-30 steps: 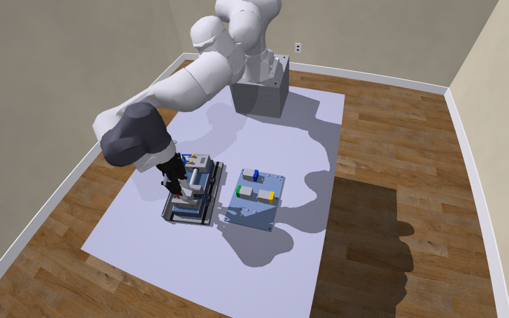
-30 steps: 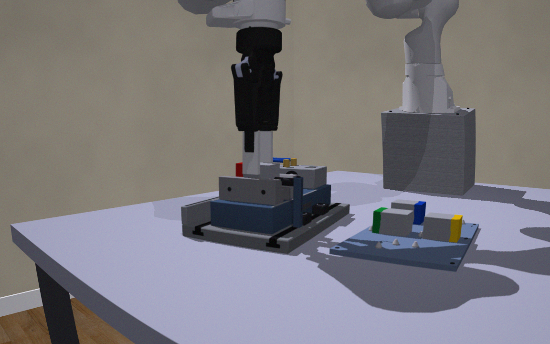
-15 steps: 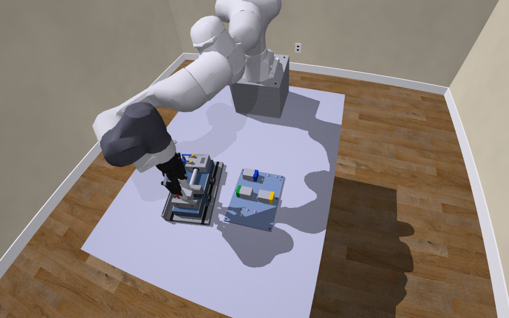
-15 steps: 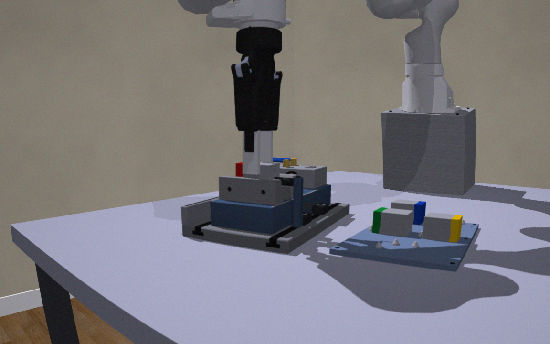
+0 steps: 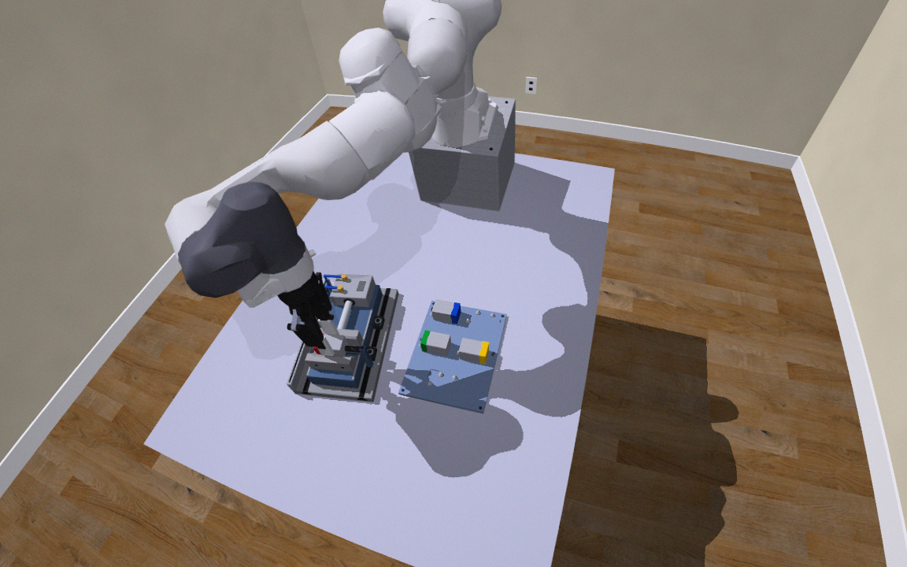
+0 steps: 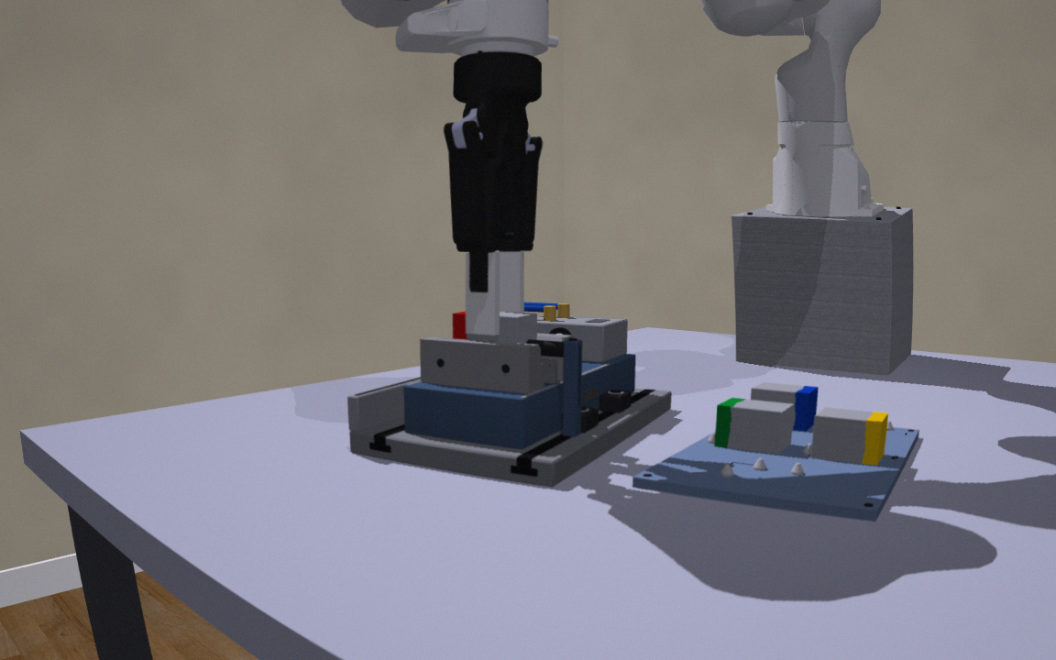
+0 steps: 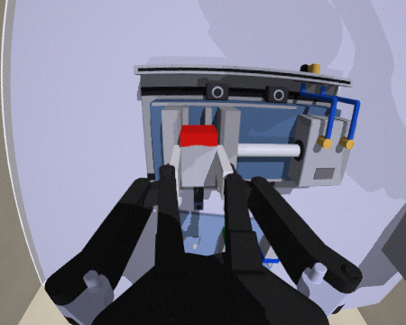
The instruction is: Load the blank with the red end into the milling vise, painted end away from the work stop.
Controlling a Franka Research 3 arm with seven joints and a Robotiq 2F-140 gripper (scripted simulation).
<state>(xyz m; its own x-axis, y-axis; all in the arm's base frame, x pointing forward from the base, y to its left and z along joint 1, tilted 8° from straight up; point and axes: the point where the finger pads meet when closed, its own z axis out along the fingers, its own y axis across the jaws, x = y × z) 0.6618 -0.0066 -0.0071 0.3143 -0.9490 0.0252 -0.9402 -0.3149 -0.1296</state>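
Right now the red-ended blank is 4 cm below my hand. Also, from my hand: hosed end block 16 cm behind, 6 cm below, 5 cm to the right; then fixed jaw 6 cm below, 3 cm ahead, 1 cm to the left; then blue work stop rod 7 cm to the left, 7 cm below, 2 cm behind.
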